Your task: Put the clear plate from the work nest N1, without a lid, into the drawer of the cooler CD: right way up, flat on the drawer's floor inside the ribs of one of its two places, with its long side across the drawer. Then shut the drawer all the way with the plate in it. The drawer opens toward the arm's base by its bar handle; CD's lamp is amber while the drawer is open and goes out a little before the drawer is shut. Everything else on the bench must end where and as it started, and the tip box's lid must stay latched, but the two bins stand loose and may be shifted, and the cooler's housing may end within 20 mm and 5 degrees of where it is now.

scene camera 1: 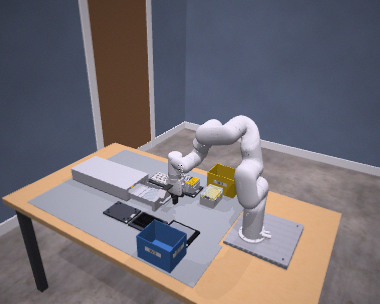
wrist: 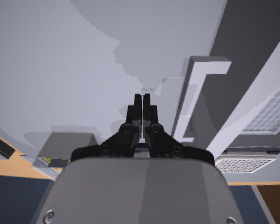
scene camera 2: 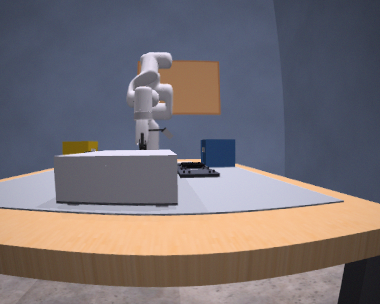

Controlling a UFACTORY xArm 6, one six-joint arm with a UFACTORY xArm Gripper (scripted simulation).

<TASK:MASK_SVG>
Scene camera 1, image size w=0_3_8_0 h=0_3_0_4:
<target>cooler CD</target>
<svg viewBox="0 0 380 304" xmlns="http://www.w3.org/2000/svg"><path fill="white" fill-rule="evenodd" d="M71 168L73 180L125 201L132 198L150 205L154 212L172 198L170 193L167 194L165 201L159 197L154 198L152 201L142 198L141 196L151 188L159 190L162 187L150 184L147 173L97 156Z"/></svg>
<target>blue bin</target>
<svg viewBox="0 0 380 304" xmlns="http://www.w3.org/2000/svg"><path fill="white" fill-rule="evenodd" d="M154 219L136 236L137 256L171 273L186 255L187 233Z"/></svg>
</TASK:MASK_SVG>
